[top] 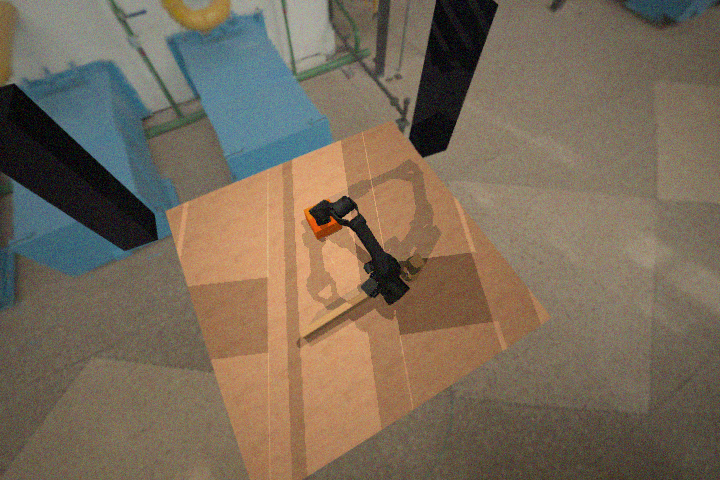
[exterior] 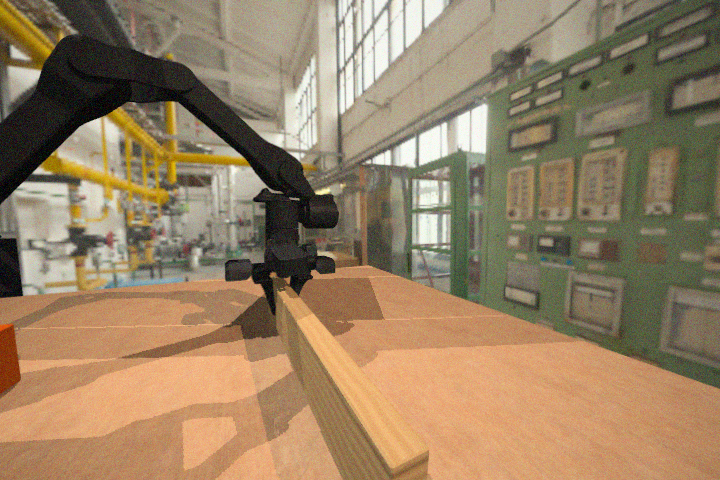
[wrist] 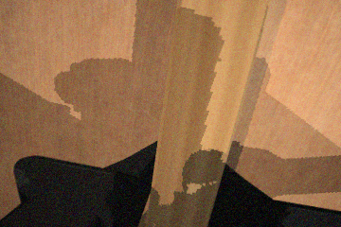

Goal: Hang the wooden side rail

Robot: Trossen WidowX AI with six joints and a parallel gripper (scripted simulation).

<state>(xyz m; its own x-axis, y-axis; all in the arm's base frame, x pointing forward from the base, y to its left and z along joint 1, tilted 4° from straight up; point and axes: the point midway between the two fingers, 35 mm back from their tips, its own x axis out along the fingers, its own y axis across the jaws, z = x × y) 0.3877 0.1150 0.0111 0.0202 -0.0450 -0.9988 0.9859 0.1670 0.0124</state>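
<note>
Now: gripper tip 140 mm to the right of the wooden headboard post, 50 mm below it and 10 mm past it.
</note>
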